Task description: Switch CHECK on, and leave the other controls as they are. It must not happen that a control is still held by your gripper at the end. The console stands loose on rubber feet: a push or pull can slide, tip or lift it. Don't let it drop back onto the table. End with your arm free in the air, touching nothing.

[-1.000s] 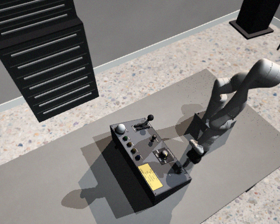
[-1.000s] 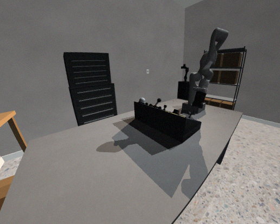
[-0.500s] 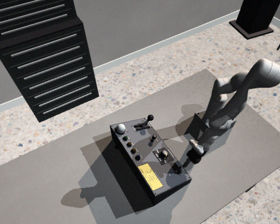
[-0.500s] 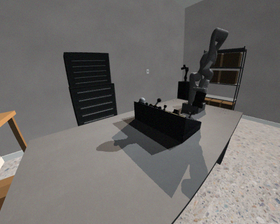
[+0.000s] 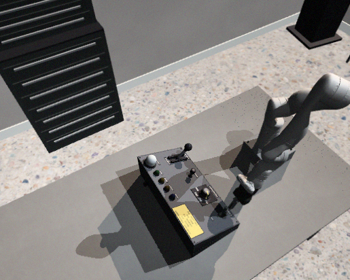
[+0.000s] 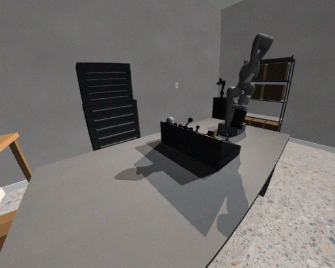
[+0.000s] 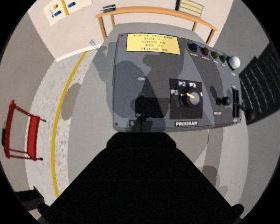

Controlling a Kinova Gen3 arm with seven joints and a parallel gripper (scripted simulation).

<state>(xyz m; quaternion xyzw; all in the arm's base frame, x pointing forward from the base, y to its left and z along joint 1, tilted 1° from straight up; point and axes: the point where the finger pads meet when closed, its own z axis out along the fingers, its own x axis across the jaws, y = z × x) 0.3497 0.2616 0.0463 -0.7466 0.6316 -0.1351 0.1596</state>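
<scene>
My hand is 60 mm short of the small switch, 10 mm to the right of it and 10 mm above it. The rest, counted from my hand: dark console (120 mm ahead, 160 mm to the right, 30 mm below); ball-topped lever (90 mm ahead, 350 mm to the right).
</scene>
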